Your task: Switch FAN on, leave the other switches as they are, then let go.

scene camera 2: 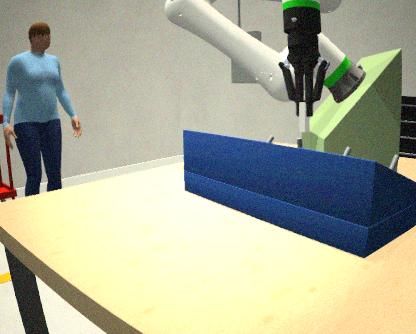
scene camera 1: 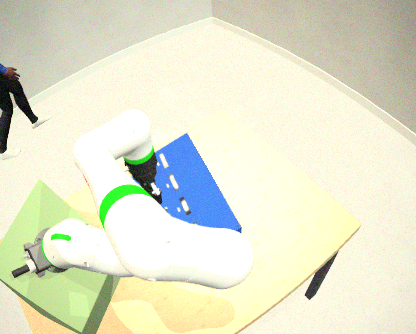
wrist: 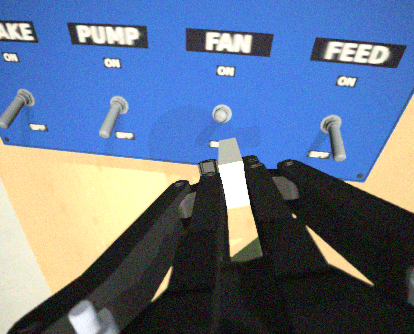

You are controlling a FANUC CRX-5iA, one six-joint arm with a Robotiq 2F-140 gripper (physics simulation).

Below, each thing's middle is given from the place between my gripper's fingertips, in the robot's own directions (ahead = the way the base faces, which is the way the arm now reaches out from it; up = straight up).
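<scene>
There is the blue switch panel (scene camera 2: 352, 204), and my hand is 70 mm above it. My hand is also 120 mm short of the panel and 20 mm to the right of it.
</scene>
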